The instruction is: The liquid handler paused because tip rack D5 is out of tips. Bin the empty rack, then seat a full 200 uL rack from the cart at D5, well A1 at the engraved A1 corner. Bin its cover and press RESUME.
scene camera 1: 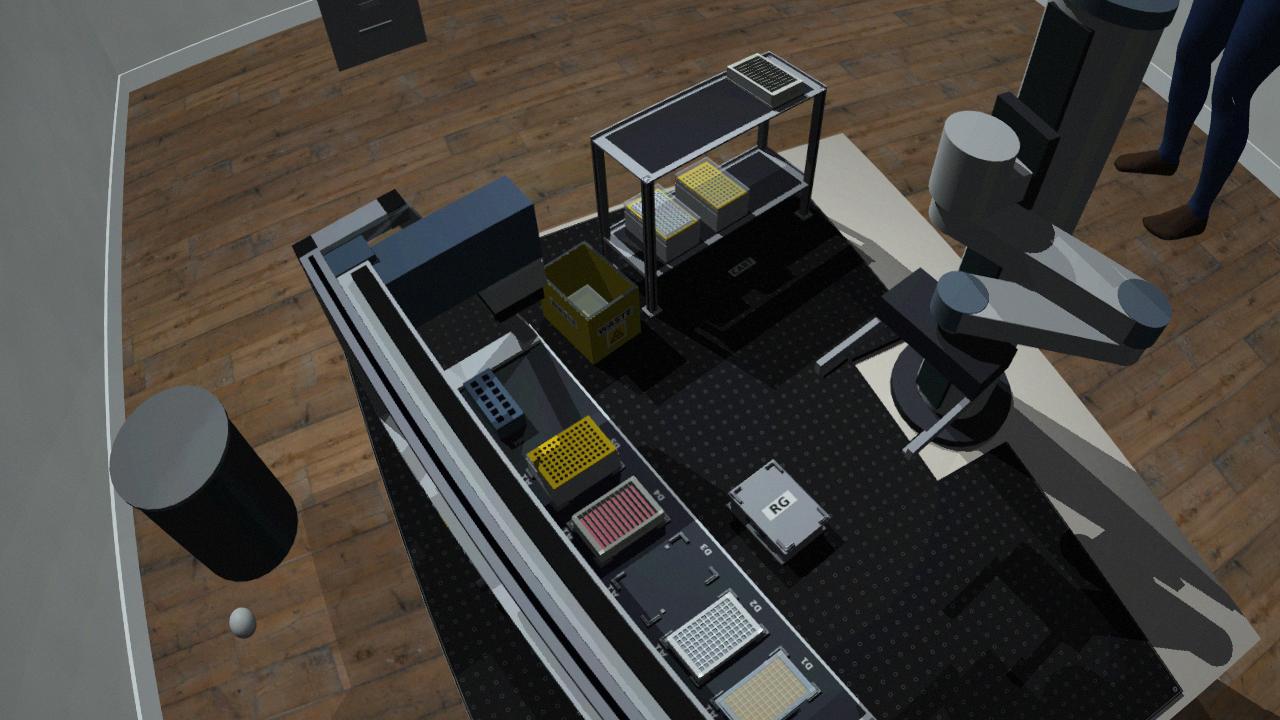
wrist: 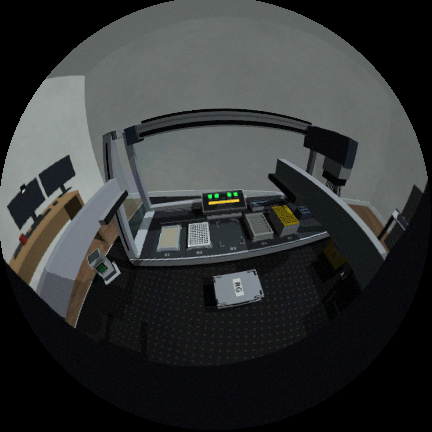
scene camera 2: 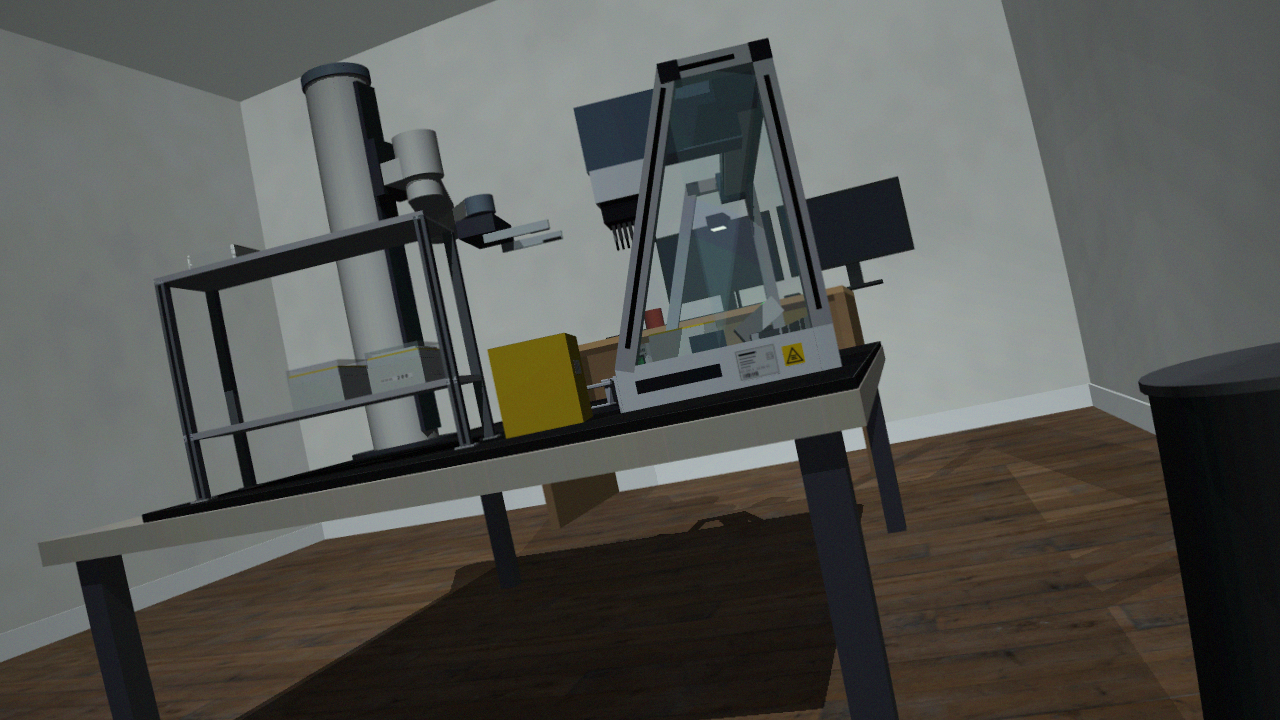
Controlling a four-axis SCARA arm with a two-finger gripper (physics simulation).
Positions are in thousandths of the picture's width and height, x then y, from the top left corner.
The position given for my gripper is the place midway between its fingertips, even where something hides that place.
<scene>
My gripper (scene camera 1: 674,570) carries nothing. Also in view: a yellow waste bin (scene camera 2: 422,534).
My gripper also shows in the wrist view (wrist: 450,397) and in scene camera 2 (scene camera 2: 434,319).
</scene>
